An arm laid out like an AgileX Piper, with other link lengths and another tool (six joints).
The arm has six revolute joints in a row. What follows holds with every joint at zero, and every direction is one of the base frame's.
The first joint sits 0.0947 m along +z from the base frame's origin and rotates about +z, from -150 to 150 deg.
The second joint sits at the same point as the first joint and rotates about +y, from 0 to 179.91 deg.
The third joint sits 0.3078 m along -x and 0.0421 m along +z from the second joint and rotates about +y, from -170 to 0 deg.
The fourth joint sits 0.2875 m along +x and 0.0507 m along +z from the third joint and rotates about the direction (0.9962, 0, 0.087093), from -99.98 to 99.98 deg.
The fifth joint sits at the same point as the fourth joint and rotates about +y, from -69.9 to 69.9 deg.
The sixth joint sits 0.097 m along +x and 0.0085 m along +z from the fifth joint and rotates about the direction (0.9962, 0, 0.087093), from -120 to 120 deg.
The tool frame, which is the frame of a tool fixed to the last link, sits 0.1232 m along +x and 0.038 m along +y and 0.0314 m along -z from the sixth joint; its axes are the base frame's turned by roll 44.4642, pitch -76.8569 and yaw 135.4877 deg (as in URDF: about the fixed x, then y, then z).
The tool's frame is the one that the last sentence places.
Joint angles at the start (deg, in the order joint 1, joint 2, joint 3, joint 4, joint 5, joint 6):
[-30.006 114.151 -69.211 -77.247 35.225 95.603]
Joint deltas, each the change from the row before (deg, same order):
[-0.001 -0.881 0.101 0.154 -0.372 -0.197]
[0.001 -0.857 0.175 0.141 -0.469 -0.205]
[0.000 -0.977 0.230 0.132 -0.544 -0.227]
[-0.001 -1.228 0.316 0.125 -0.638 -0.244]
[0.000 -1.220 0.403 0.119 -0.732 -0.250]
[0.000 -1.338 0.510 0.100 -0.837 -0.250]
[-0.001 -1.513 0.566 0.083 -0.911 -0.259]
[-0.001 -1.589 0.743 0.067 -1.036 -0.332]
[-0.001 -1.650 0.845 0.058 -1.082 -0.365]
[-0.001 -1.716 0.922 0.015 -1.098 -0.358]
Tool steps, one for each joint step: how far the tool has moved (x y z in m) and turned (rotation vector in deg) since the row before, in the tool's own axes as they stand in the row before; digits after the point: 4 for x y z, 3 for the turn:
[0.0058 0.0004 -0.0042 0.479 0.568 0.404]
[0.0050 0.0001 -0.0042 0.566 0.508 0.332]
[0.0055 0.0001 -0.0048 0.649 0.578 0.341]
[0.0068 0.0003 -0.0060 0.764 0.733 0.411]
[0.0060 0.0000 -0.0060 0.845 0.675 0.347]
[0.0060 -0.0001 -0.0067 0.950 0.714 0.336]
[0.0069 -0.0001 -0.0075 1.036 0.842 0.370]
[0.0059 -0.0003 -0.0080 1.151 0.790 0.229]
[0.0054 -0.0003 -0.0083 1.191 0.779 0.159]
[0.0052 -0.0003 -0.0087 1.202 0.806 0.111]

